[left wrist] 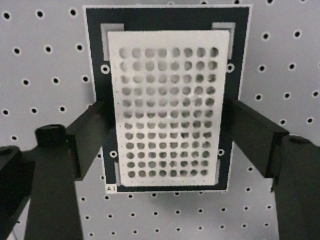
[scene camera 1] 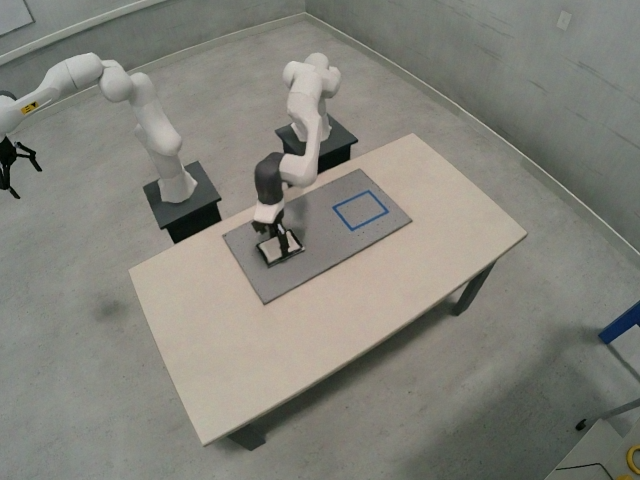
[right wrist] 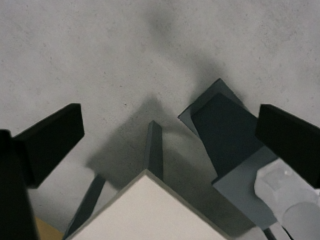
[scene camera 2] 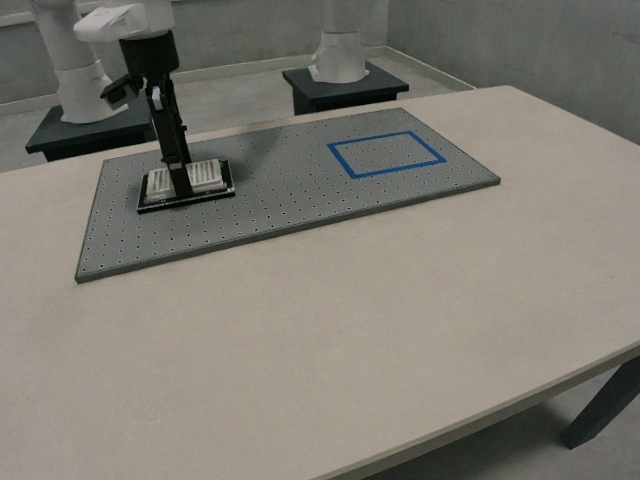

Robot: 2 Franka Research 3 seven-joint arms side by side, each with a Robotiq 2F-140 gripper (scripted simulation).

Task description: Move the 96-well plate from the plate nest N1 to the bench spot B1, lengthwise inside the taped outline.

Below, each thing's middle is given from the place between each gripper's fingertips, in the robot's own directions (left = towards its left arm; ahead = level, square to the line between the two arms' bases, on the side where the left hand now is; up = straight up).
I see my left gripper (scene camera 2: 185, 179) 2 cm above the white 96-well plate (scene camera 2: 205, 175). From my left hand the other things lie so: black plate nest (scene camera 2: 225, 171): 3 cm below.
I see the white 96-well plate 530 mm ahead of my right hand, 810 mm to the left of it and 380 mm below it. Also, from my right hand: black plate nest (530 mm ahead, 810 mm to the left, 390 mm below).
